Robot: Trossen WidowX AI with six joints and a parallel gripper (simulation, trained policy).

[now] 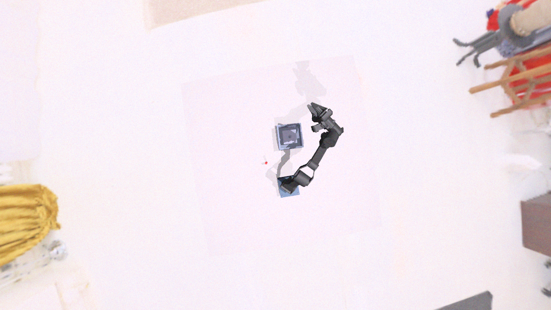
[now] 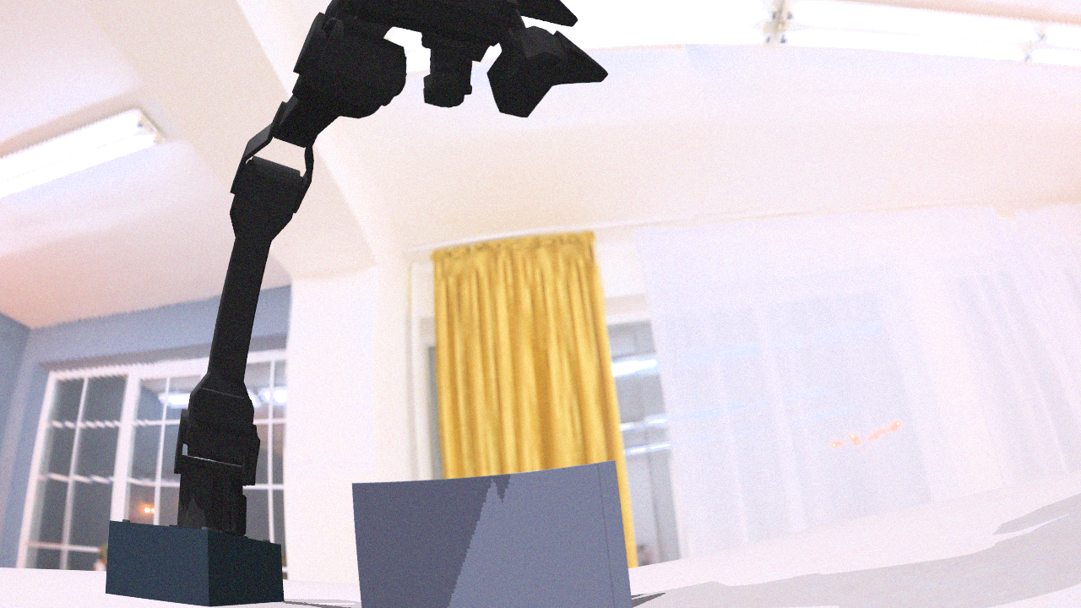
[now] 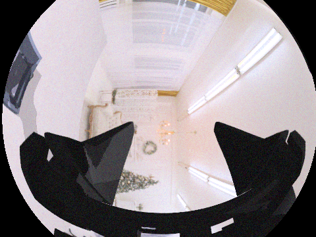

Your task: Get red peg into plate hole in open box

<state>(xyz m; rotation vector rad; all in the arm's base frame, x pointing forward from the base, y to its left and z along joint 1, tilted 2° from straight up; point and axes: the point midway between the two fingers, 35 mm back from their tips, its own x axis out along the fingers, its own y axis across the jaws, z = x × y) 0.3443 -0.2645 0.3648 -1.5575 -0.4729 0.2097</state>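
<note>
My gripper tip is now 390 mm above the red peg, 320 mm to the right of it and 200 mm past it. The rest, counted from my gripper tip: grey-blue box (410 mm below, 110 mm to the left, 90 mm behind).
</note>
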